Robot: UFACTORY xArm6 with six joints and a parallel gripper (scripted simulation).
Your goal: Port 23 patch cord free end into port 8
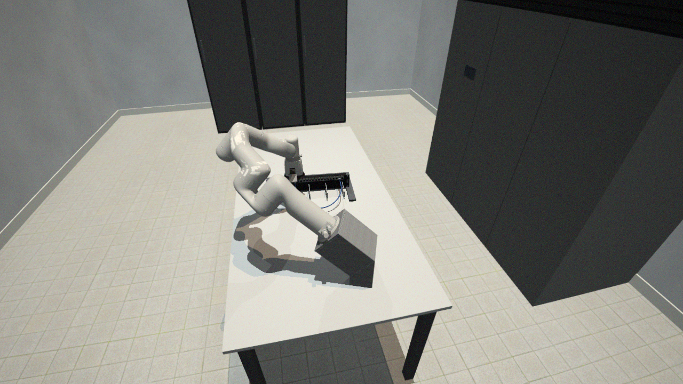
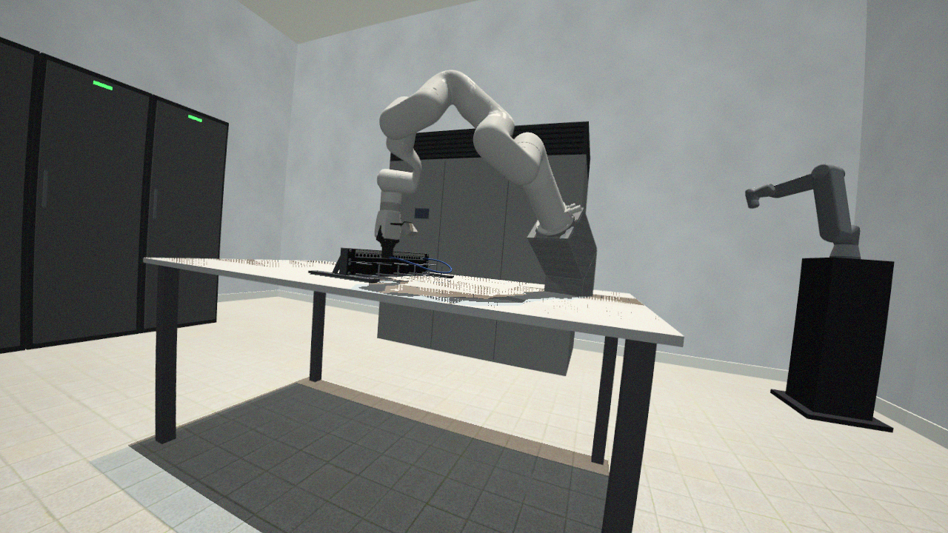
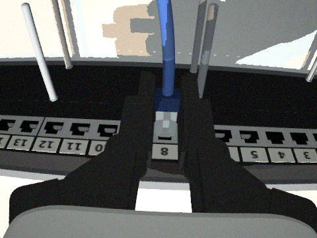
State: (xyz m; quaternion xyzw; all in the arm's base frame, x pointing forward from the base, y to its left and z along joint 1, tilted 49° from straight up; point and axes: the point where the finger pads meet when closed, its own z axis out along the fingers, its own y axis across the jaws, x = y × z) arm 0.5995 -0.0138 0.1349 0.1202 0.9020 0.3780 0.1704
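The patch cord plug lies 2 cm ahead of my hand and 1 cm below it.
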